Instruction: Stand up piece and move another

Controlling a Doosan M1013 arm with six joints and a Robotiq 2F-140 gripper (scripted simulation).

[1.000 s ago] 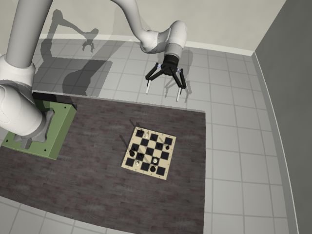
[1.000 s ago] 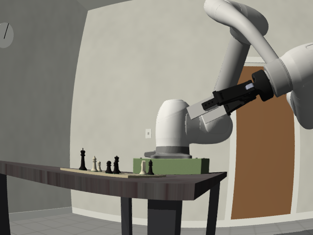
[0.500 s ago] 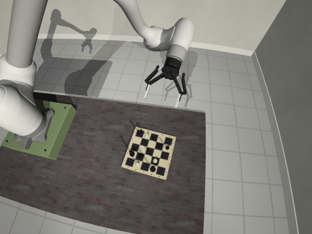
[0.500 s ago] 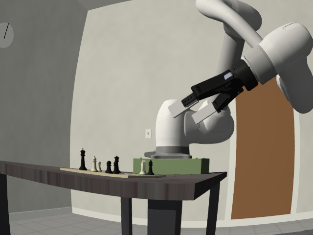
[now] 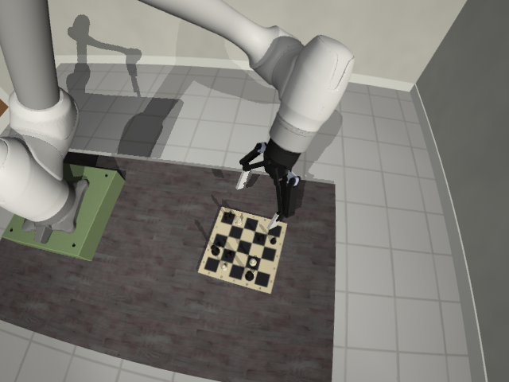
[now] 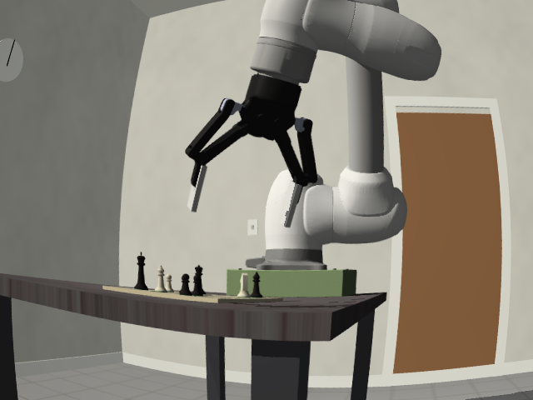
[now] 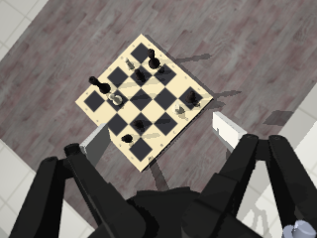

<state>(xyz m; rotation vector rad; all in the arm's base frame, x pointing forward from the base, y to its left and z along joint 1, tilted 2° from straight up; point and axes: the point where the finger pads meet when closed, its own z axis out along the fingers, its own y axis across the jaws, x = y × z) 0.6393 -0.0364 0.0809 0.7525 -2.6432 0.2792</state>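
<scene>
The chessboard is 40 mm behind my hand, 80 mm to the right of it and 130 mm below it. The rest, counted from my hand: white pawn (100 mm behind, 140 mm to the right, 120 mm below).
</scene>
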